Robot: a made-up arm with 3 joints. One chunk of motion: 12 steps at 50 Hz.
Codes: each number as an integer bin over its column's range. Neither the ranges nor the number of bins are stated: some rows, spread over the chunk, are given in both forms.
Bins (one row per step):
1: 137 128 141 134 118 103
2: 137 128 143 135 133 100
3: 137 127 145 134 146 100
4: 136 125 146 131 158 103
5: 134 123 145 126 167 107
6: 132 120 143 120 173 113
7: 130 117 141 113 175 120
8: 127 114 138 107 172 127
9: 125 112 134 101 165 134
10: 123 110 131 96 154 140
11: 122 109 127 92 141 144
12: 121 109 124 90 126 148
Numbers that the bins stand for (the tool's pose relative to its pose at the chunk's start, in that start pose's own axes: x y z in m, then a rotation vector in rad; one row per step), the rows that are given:
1: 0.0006 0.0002 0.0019 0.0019 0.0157 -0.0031
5: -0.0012 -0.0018 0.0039 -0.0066 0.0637 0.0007
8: -0.0053 -0.0053 0.0004 -0.0267 0.0686 0.0195
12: -0.0088 -0.0073 -0.0068 -0.0447 0.0235 0.0393
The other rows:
2: 0.0006 0.0002 0.0029 0.0029 0.0304 -0.0059
3: 0.0006 -0.0002 0.0039 0.0019 0.0431 -0.0059
4: 0.0000 -0.0010 0.0044 -0.0013 0.0549 -0.0031
6: -0.0024 -0.0029 0.0029 -0.0129 0.0696 0.0064
7: -0.0035 -0.0041 0.0019 -0.0204 0.0716 0.0129
9: -0.0065 -0.0061 -0.0017 -0.0331 0.0618 0.0261
10: -0.0076 -0.0069 -0.0032 -0.0384 0.0510 0.0318
11: -0.0082 -0.0073 -0.0053 -0.0426 0.0382 0.0355

